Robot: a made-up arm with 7 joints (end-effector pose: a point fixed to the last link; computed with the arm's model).
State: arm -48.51 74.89 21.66 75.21 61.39 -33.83 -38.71
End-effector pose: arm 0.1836 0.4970 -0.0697 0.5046 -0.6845 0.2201 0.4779
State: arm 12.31 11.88 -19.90 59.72 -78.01 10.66 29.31
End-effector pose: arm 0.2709 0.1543 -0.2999 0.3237 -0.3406 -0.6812 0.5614
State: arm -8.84 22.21 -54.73 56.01 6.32 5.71 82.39
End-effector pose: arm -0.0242 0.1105 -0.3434 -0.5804 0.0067 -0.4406 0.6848
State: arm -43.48 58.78 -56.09 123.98 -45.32 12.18 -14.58
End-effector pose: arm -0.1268 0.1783 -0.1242 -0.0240 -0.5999 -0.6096 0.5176
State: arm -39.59 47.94 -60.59 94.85 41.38 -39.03 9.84
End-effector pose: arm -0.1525 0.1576 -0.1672 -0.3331 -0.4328 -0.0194 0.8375
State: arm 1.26 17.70 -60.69 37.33 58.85 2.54 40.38
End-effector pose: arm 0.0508 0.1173 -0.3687 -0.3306 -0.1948 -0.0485 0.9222
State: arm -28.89 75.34 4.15 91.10 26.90 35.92 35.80
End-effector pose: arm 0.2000 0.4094 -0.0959 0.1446 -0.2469 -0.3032 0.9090
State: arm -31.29 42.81 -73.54 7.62 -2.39 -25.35 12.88
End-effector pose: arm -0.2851 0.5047 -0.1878 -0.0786 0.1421 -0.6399 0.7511
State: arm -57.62 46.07 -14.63 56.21 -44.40 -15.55 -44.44
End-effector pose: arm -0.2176 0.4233 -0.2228 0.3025 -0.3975 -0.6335 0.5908
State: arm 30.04 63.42 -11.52 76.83 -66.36 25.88 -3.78
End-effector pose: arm 0.3340 0.4830 0.0179 0.8568 -0.2997 -0.3743 0.1898
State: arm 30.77 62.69 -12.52 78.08 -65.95 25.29 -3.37
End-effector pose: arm 0.3388 0.4719 0.0170 0.8491 -0.3179 -0.3777 0.1879
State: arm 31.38 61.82 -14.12 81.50 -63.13 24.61 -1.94
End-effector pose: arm 0.3452 0.4479 0.0164 0.8286 -0.3609 -0.3805 0.1958
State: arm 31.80 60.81 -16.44 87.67 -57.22 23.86 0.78
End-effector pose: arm 0.3501 0.4068 0.0161 0.7855 -0.4334 -0.3857 0.2153
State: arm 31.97 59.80 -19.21 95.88 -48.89 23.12 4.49
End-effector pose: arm 0.3472 0.3533 0.0159 0.7137 -0.5227 -0.3984 0.2424
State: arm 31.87 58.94 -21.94 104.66 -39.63 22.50 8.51
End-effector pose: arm 0.3330 0.2982 0.0158 0.6188 -0.6068 -0.4197 0.2697
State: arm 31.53 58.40 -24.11 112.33 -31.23 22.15 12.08
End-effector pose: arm 0.3115 0.2539 0.0162 0.5222 -0.6675 -0.4437 0.2913
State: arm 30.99 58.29 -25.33 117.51 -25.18 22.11 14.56
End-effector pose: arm 0.2922 0.2274 0.0165 0.4501 -0.6996 -0.4624 0.3067
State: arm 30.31 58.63 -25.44 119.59 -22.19 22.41 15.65
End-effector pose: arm 0.2828 0.2194 0.0165 0.4194 -0.7082 -0.4701 0.3187
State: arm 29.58 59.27 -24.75 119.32 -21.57 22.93 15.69
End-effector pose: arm 0.2826 0.2240 0.0161 0.4226 -0.7026 -0.4685 0.3289
